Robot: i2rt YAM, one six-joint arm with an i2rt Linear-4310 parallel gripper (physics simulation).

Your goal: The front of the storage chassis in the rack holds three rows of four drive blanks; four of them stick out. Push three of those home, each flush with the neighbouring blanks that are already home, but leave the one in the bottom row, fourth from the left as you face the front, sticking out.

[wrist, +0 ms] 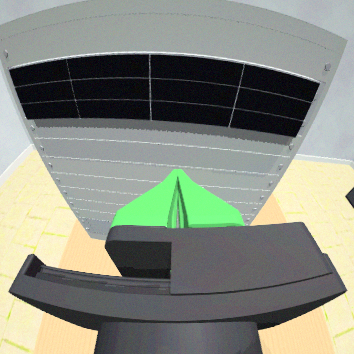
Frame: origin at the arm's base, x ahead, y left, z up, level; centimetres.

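Seen in the pictures: gripper, fingertip midpoint: (pixel 177 175).
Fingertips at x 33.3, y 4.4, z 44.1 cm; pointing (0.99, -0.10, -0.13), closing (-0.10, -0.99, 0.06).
Offsets run from my fingertips to a thing's top centre. "spot": to the spot under its first point. Level surfaces: height alone.
The storage chassis front {spot: dy +2.3, dx +12.4, dz +3.2 cm} (pixel 150 90) shows in the upper half of the wrist view, with three rows of four black drive blanks divided by thin pale lines. No blank visibly stands out from its neighbours; a small offset would be hard to tell. The bottom-row fourth blank {dy -14.8, dx +15.7, dz +1.8 cm} (pixel 265 120), at the lower right, also looks level with those around it. My gripper (pixel 177 175) has bright green fingers that are shut with nothing between them. In the view their tips lie below the bottom row, near the middle, over the grey panels and apart from the blanks.
The grey rack (pixel 175 35) extends above the chassis, with pale ribbed panels (pixel 125 150) below it and screws along both side rails. A tan surface {dz -48.0 cm} (pixel 75 270) and yellow tiled floor (pixel 27 200) lie below. A dark object (pixel 351 197) shows at the right edge.
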